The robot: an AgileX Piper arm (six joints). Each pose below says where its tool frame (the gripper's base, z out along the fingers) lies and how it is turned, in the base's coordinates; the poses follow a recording.
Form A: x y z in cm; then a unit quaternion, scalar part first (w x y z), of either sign.
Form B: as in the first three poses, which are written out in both.
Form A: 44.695 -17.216 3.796 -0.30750 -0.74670 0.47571 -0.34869
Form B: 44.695 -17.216 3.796 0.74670 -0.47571 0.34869 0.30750
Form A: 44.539 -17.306 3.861 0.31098 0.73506 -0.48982 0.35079
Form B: 44.539 -17.306 3.861 0.73506 -0.48982 0.35079 0.31098
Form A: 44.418 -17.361 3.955 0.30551 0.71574 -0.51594 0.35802
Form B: 44.418 -17.361 3.955 0.71574 -0.51594 0.35802 0.30551
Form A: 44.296 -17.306 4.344 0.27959 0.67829 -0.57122 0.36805
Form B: 44.296 -17.306 4.344 0.67829 -0.57122 0.36805 0.27959
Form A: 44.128 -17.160 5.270 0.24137 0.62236 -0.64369 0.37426
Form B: 44.128 -17.160 5.270 0.62236 -0.64369 0.37426 0.24137
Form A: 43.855 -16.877 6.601 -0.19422 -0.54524 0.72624 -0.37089
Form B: 43.855 -16.877 6.601 0.54524 -0.72624 0.37089 0.19422
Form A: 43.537 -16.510 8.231 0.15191 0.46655 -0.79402 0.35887
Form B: 43.537 -16.510 8.231 0.46655 -0.79402 0.35887 0.15191
